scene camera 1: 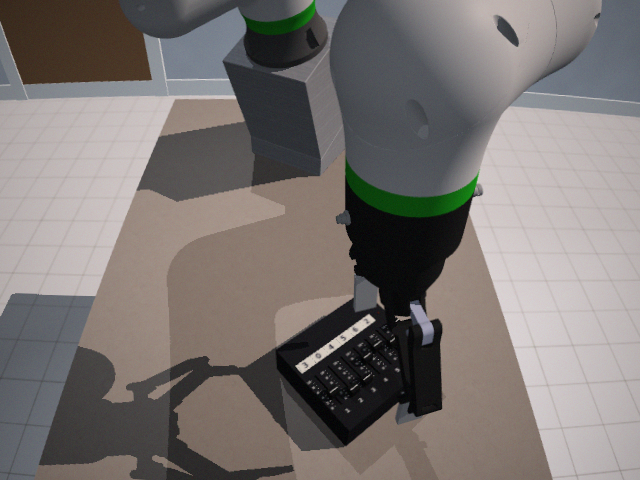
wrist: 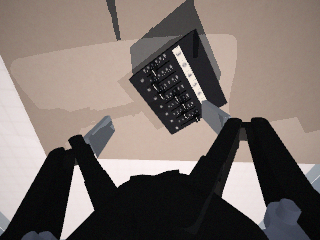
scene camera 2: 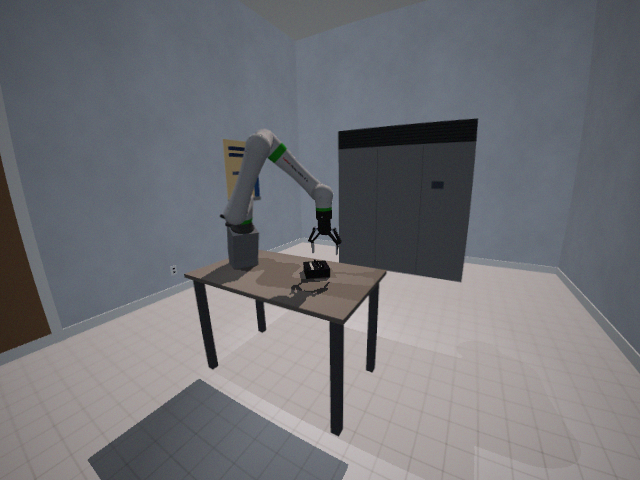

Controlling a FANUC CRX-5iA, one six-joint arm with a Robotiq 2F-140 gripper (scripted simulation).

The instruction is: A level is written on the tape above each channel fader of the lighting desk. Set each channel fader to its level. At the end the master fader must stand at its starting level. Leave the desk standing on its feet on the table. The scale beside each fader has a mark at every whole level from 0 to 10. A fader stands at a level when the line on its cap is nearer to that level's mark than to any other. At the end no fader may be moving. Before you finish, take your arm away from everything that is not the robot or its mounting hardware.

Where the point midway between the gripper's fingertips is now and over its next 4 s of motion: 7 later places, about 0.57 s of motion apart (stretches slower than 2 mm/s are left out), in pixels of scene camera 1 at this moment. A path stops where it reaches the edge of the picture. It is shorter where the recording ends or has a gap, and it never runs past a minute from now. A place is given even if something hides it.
My gripper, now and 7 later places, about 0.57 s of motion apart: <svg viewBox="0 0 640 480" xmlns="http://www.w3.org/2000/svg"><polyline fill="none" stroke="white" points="385,358 385,374 383,379 382,380 381,384 381,388 381,389 379,393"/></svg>
